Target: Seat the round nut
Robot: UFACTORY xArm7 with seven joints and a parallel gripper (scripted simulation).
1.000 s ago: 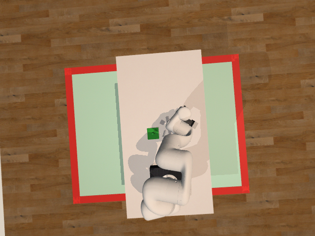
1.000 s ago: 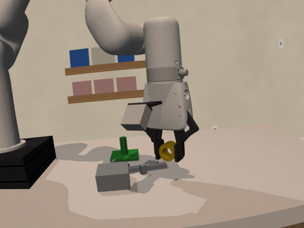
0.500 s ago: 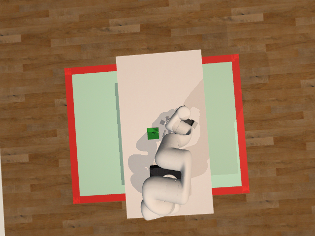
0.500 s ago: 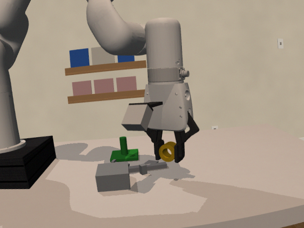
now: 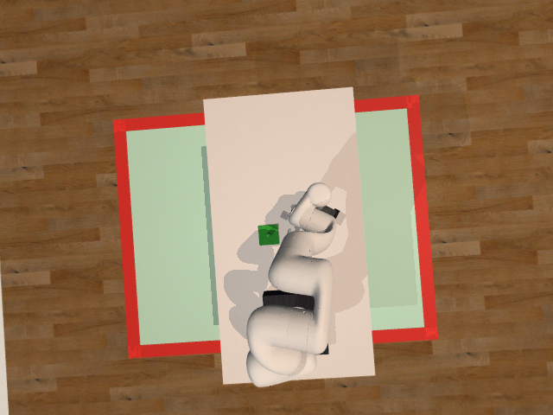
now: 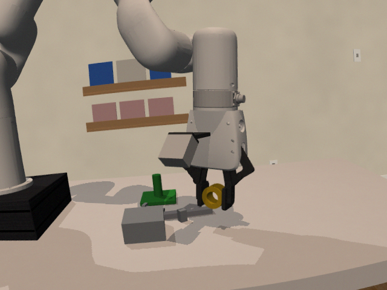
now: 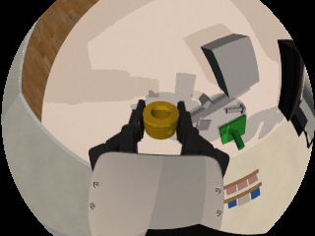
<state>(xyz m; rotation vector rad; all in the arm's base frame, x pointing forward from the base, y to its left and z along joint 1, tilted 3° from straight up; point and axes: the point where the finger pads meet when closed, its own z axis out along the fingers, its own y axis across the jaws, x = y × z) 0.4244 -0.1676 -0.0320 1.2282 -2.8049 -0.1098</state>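
Right now my hand is 5 cm past the small grey piece, 5 cm to the right of it and 5 cm above it. Round my hand: thin grey handle: 7 cm behind, 8 cm to the left, 6 cm below; grey block: 13 cm behind, 2 cm to the left, 4 cm below.
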